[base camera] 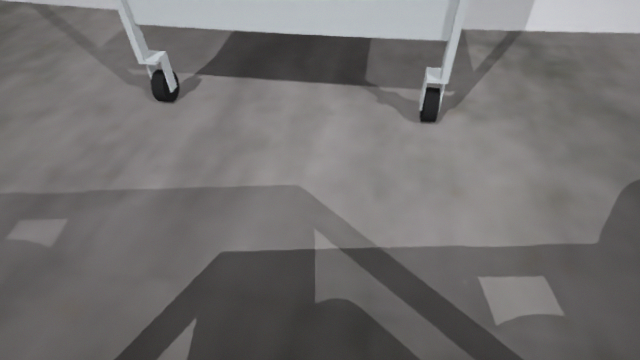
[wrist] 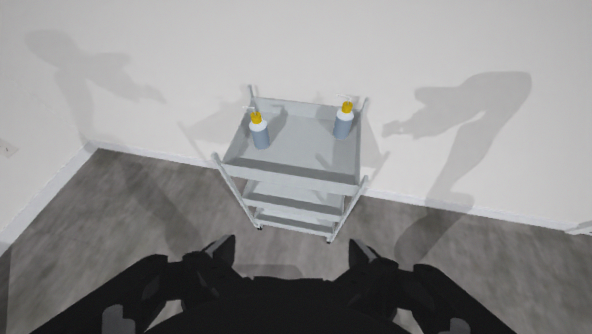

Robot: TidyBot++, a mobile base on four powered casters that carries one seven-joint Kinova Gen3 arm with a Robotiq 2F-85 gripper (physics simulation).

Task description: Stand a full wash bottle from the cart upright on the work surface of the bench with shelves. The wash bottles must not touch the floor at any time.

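Places are measured from the arm's base along level axes (x left, y back, z up), in centimetres.
Pixels of known places: gripper, fingertip midpoint: (wrist: 291,249).
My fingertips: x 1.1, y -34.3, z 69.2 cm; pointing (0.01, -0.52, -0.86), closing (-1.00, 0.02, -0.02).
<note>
Behind a point stands the place of what it marks.
A grey three-tier cart (base camera: 295,22) {x 2.7, y -61.7, z -25.1 cm} (wrist: 292,172) {x 3.1, y -67.0, z 26.6 cm} stands against the wall, ahead of the base. Two wash bottles stand upright on its top tray in the wrist view. The left wash bottle (wrist: 259,134) {x 14.1, y -76.6, z 35.1 cm} and the right wash bottle (wrist: 343,124) {x -14.5, y -81.6, z 34.8 cm} each have a yellow cap, a thin spout and blue-grey contents up to the shoulder. The left one stands nearer the tray's front. My gripper (wrist: 291,249) {x 1.1, y -34.3, z 69.2 cm} is open and empty, high and well short of the cart. The bench with shelves does not show in either view.
A white wall (wrist: 300,45) {x 0.6, y -99.1, z 52.6 cm} rises behind the cart and meets another wall at a corner on the left. The cart's casters (base camera: 165,86) {x 24.1, y -65.5, z -36.3 cm} stand on the grey floor (base camera: 300,150) {x 2.7, y -52.9, z -39.7 cm}. Raised edges surround the top tray. Shadows of the arm fall on the wall and floor.
</note>
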